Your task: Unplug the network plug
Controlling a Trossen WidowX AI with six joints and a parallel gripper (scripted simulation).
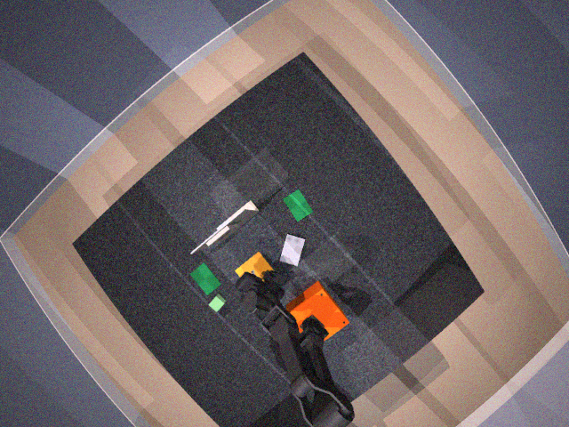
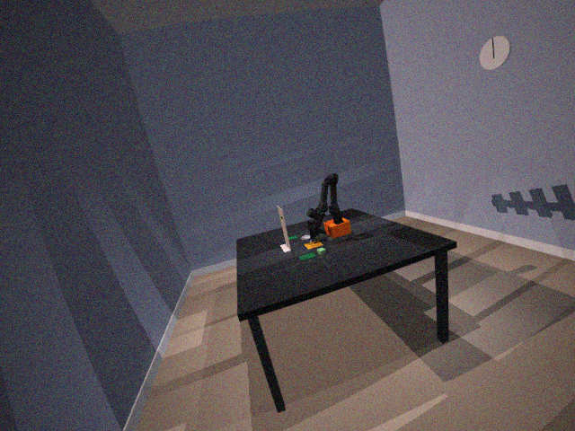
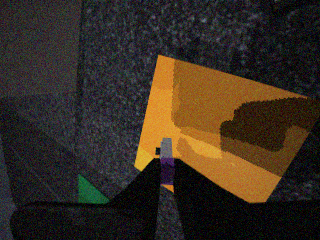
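Right now the orange marked square is 4 cm below my gripper tip and 1 cm behind it. From my gripper tip the other things lie so: light green cube (19 cm to the left, 3 cm below, 2 cm ahead); network plug (right at my gripper tip); upright panel (17 cm ahead, 11 cm above, 9 cm to the right).
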